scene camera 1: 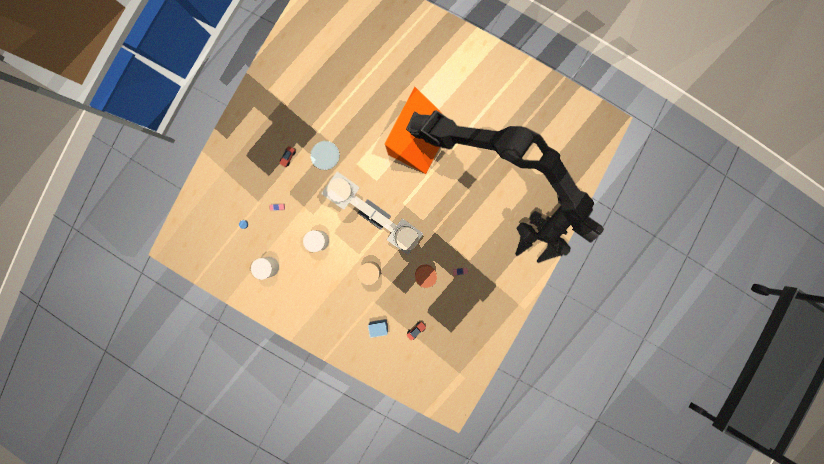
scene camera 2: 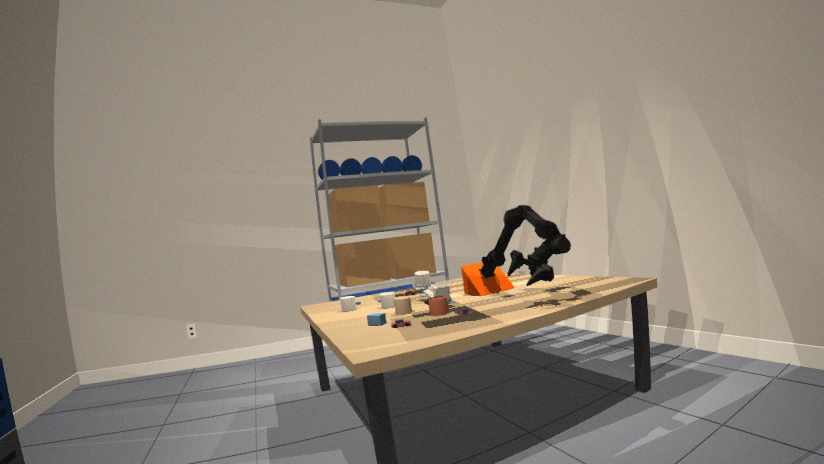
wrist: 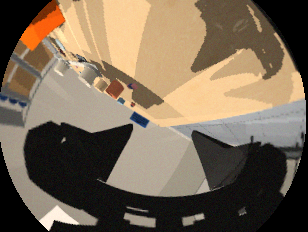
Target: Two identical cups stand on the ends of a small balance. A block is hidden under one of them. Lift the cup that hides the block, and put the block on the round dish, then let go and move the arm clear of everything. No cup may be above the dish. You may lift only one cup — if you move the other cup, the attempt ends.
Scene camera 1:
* my gripper: 526, 258
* balance: 354, 200
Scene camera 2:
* my gripper: 516, 280
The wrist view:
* my gripper: 163, 130
